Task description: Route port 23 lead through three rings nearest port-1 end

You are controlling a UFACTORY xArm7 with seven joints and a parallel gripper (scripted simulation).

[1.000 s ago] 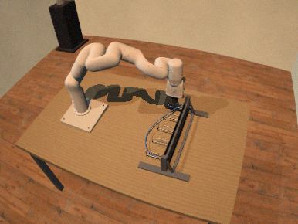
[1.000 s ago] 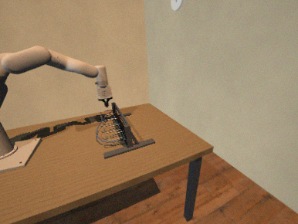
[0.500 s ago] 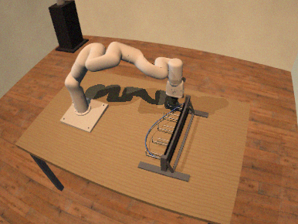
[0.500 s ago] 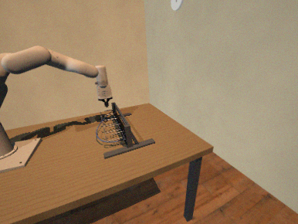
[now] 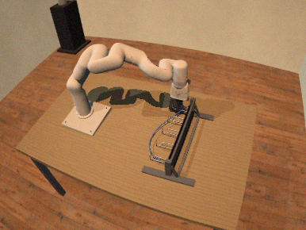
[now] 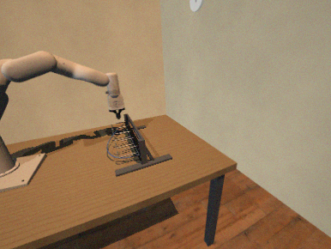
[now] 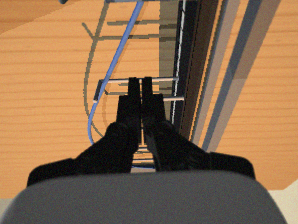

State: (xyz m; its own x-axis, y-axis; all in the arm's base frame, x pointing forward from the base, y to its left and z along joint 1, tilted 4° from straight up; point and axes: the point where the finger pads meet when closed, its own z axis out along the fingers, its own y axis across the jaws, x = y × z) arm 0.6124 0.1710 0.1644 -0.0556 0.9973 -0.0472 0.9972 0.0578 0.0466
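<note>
Right now the dark rack is 70 mm ahead of my hand, 150 mm to the right of it and 100 mm below it.
</note>
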